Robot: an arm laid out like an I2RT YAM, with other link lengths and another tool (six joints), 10 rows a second.
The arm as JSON. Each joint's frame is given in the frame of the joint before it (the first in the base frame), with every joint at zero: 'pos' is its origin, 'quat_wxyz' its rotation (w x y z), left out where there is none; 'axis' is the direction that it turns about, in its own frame. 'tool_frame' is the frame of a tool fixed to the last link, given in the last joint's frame.
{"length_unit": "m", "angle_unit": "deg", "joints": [
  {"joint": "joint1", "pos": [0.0, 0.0, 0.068], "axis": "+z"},
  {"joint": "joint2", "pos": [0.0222, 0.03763, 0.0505], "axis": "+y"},
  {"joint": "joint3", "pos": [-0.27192, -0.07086, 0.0], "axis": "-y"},
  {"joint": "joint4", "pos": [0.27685, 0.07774, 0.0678], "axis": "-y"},
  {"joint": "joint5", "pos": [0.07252, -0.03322, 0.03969], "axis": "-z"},
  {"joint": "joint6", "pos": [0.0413, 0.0, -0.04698], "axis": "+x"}
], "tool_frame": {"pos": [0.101, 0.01, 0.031], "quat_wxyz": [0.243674, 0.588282, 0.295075, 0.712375]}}
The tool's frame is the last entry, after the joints.
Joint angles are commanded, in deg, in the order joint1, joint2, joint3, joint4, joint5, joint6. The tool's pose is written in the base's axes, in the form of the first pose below.
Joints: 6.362, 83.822, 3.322, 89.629, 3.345, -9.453
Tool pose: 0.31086 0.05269 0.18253; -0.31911 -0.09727 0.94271; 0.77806 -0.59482 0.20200; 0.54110 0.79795 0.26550
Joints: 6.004, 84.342, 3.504, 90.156, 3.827, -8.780
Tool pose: 0.31207 0.04929 0.18299; -0.31070 -0.10694 0.94447; 0.77480 -0.60407 0.18649; 0.55058 0.78972 0.27055
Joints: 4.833, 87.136, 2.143, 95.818, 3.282, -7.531
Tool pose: 0.30518 0.04296 0.18239; -0.31935 -0.13145 0.93847; 0.76472 -0.62062 0.17330; 0.55965 0.77302 0.29872
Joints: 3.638, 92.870, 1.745, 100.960, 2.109, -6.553
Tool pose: 0.30455 0.03892 0.17075; -0.31127 -0.11658 0.94314; 0.75727 -0.63004 0.17205; 0.57416 0.76776 0.28440
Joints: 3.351, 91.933, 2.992, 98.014, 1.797, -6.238
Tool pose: 0.31150 0.03840 0.17081; -0.30451 -0.10553 0.94665; 0.75473 -0.63303 0.17221; 0.58108 0.76690 0.27241
